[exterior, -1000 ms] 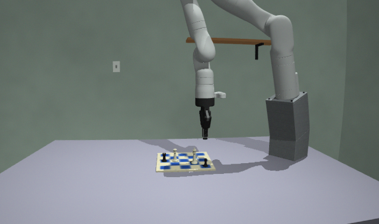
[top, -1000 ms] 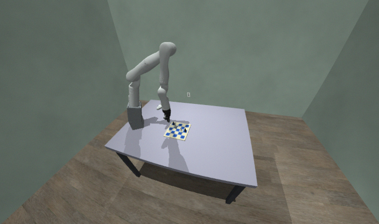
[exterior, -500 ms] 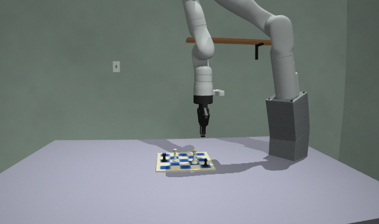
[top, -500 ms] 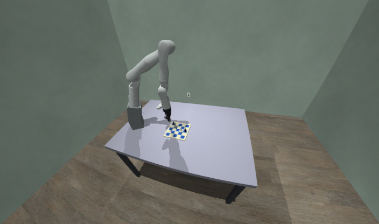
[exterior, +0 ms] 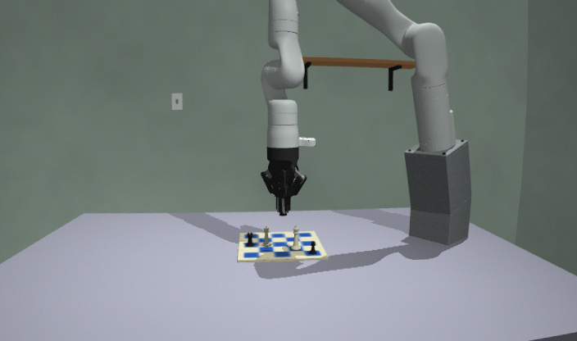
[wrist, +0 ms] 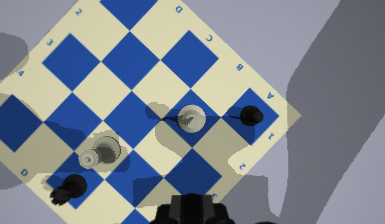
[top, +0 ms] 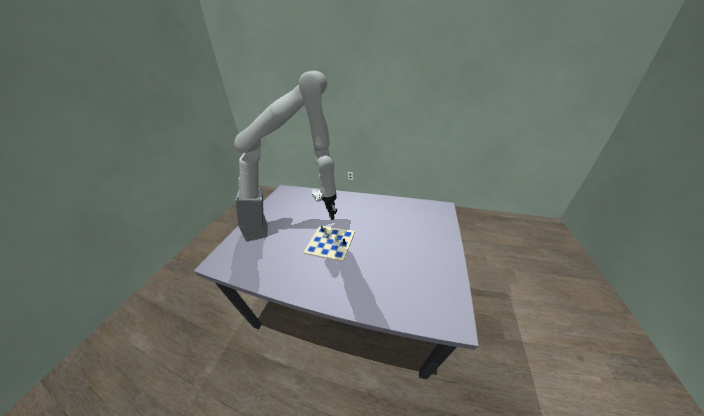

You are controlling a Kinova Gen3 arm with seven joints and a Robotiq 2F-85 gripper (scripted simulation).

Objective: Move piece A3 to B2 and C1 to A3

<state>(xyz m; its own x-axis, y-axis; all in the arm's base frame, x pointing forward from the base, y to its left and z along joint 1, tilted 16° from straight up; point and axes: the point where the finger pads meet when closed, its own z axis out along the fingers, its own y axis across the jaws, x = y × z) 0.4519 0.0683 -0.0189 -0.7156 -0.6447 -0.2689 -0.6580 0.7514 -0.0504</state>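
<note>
My hand is 90 mm above the white king, 40 mm past it and 30 mm to the left of it. From my hand the other things lie so: black rook: 110 mm below, 80 mm ahead, 70 mm to the right; cream chessboard: 130 mm below, 70 mm to the right.
</note>
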